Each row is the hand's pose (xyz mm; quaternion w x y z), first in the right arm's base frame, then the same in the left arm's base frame.
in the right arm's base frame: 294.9 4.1 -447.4 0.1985 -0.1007 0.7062 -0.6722
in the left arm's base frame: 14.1 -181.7 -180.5 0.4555 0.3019 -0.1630 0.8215
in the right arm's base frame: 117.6 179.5 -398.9 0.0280 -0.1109 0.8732 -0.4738
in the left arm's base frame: -51.8 28.1 -307.7 0.5901 0.0702 -0.3007 0.7460
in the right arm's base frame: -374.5 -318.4 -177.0 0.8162 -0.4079 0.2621 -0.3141
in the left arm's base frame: 55.4 464.7 273.0 0.0506 -0.7956 0.4764 -0.3708
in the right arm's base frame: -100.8 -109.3 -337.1 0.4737 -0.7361 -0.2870 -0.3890
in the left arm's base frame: -22.2 193.0 19.2 0.1065 0.9827 -0.0268 -0.1492
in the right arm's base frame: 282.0 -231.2 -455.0 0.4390 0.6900 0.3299 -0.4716
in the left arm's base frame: 52.9 -217.8 49.2 0.3793 0.0322 -0.0513 -0.9233
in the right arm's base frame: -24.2 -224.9 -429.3 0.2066 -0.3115 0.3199 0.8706
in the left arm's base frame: -48.6 63.4 120.4 0.0315 0.1918 0.8789 0.4357
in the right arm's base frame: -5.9 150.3 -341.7 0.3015 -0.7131 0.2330 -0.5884
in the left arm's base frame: -44.2 156.3 -253.9 0.4988 0.8223 -0.1397 0.2356
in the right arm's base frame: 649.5 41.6 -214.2 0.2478 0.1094 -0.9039 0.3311
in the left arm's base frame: 356.0 -382.9 -335.9 0.7324 -0.1657 -0.2703 0.6026
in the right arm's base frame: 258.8 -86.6 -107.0 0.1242 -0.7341 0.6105 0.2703
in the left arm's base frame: 322.1 -16.8 -123.0 0.5635 0.2228 -0.7854 -0.1266
